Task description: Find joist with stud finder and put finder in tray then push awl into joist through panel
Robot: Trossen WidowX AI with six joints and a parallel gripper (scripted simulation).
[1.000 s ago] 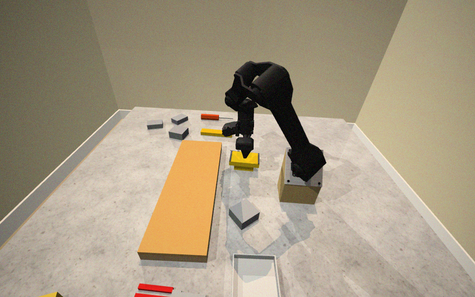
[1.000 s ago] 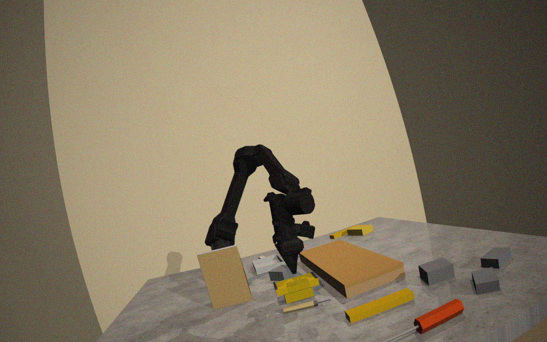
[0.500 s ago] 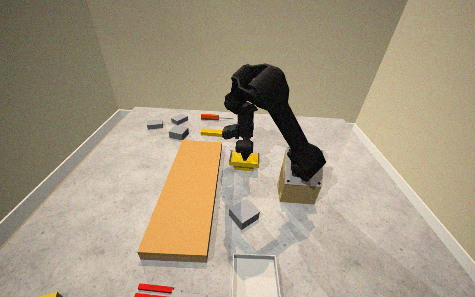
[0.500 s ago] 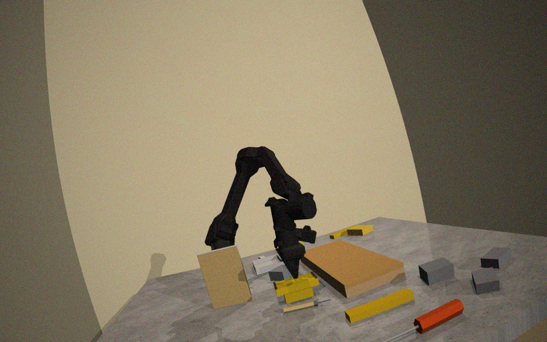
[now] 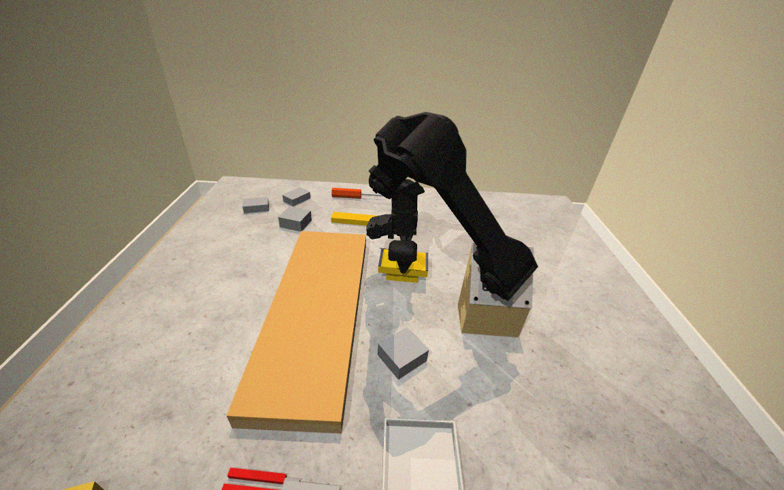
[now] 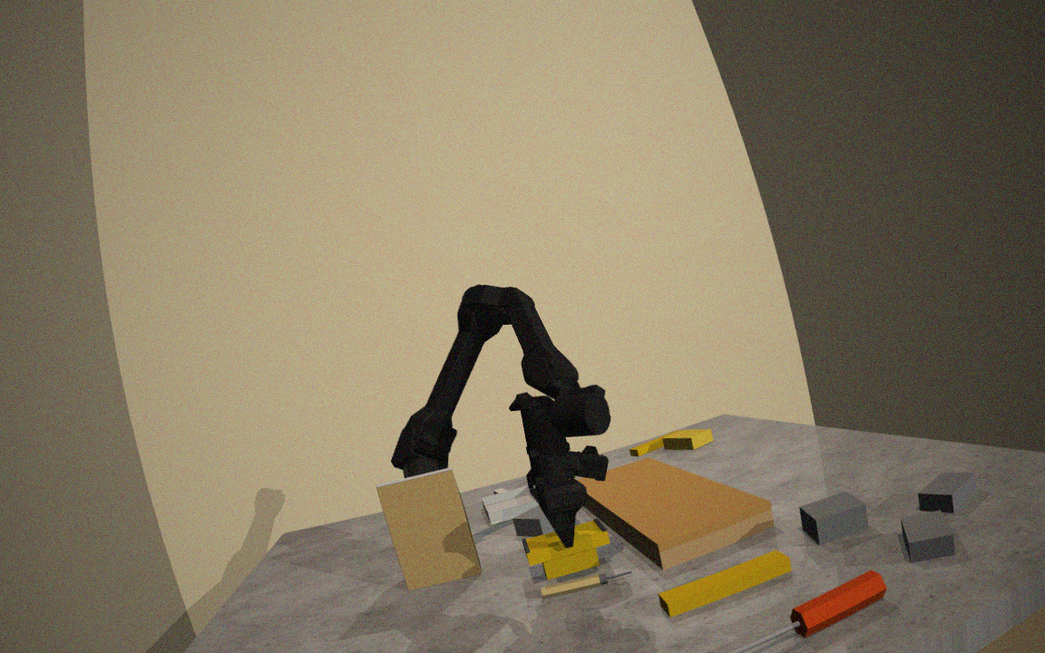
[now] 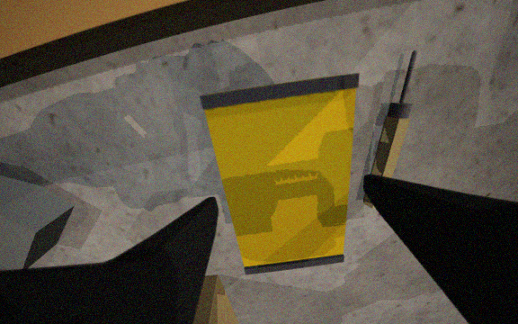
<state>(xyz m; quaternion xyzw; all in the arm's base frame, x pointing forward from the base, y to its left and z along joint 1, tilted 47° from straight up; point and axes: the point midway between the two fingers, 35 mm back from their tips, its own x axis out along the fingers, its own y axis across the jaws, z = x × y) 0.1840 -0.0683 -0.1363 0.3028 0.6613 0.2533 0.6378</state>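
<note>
Now: gripper tip 4 cm above the stud finder and 1 cm past it. The rest, counted from my gripper tip: square light: 5 cm below, 3 cm behind; then white tray: 47 cm to the left, 4 cm below, 1 cm behind; then wooden-handled awl: 9 cm to the right, 4 cm below, 1 cm ahead.
</note>
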